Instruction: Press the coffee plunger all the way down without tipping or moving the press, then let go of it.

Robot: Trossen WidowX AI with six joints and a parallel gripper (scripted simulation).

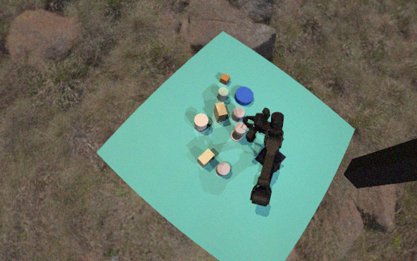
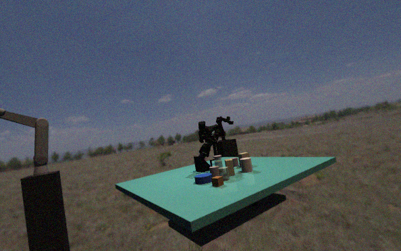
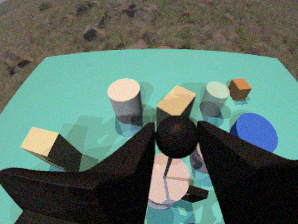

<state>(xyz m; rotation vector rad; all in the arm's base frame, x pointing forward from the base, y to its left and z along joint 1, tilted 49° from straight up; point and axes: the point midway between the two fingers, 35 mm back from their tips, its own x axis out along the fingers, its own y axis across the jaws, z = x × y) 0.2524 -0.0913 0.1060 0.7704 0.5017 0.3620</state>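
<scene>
Now: the coffee press 120 mm below my gripper tip, 10 mm to the right of it and 10 mm behind it. The rest, counted from my gripper tip: blue disc: 230 mm to the right, 220 mm below, 130 mm ahead; then pale green cylinder: 230 mm ahead, 200 mm below, 120 mm to the right.
</scene>
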